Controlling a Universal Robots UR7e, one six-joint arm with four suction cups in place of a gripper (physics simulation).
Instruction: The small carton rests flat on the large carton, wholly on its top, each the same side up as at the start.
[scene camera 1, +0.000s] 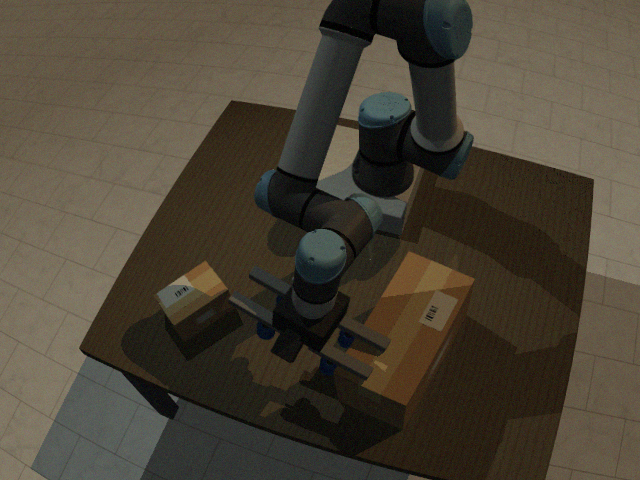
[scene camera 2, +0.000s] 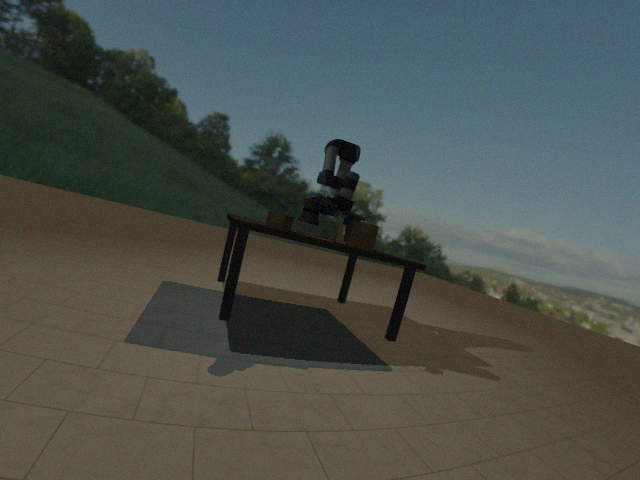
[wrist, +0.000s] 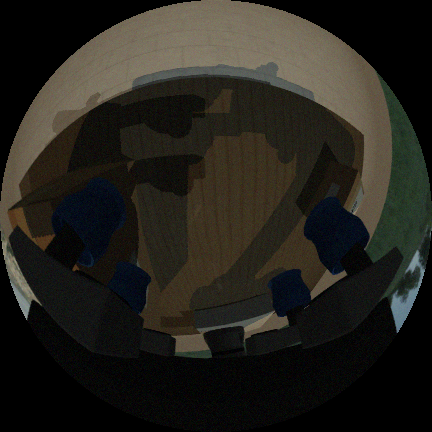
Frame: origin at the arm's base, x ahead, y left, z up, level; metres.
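Seen in the pictures: end effector, tool point: (scene camera 2: 336, 218) (wrist: 214, 258); arm's base, origin of the base link: (scene camera 1: 383, 173) (scene camera 2: 307, 224) (wrist: 222, 331).
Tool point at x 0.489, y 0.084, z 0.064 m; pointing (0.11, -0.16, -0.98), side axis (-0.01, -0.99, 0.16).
Pixels of each thing's top centre, then the offset from my tool point to it.
- small carton, middle of its top: (scene camera 1: 189, 292) (wrist: 349, 210) (scene camera 2: 281, 214) 0.010 m ahead, 0.302 m right, 0.051 m down
- large carton, middle of its top: (wrist: 85, 314) (scene camera 1: 408, 324) (scene camera 2: 359, 222) 0.101 m back, 0.167 m left, 0.019 m up
The small carton (scene camera 1: 201, 317) (scene camera 2: 279, 220) (wrist: 327, 180) stands on the table at the left in scene camera 1, with its white barcode label facing up. The large carton (scene camera 1: 408, 330) (scene camera 2: 361, 235) (wrist: 19, 220) stands apart from it at the right, with a barcode label on its top. My gripper (scene camera 1: 305, 333) (scene camera 2: 337, 215) (wrist: 211, 257) is open, with nothing on its four blue suction cups. It hangs above the table between the cartons. In scene camera 1, its right-hand bars overlap the large carton's left edge, hiding part of it; the height gap there is unclear.
The arm's grey base plate (scene camera 1: 390, 206) (wrist: 232, 311) lies behind the cartons on the brown table (scene camera 1: 206, 206) (scene camera 2: 305, 240) (wrist: 240, 175). The table's front edge runs close to the large carton's near end. Dark shadows cross the table around the cartons.
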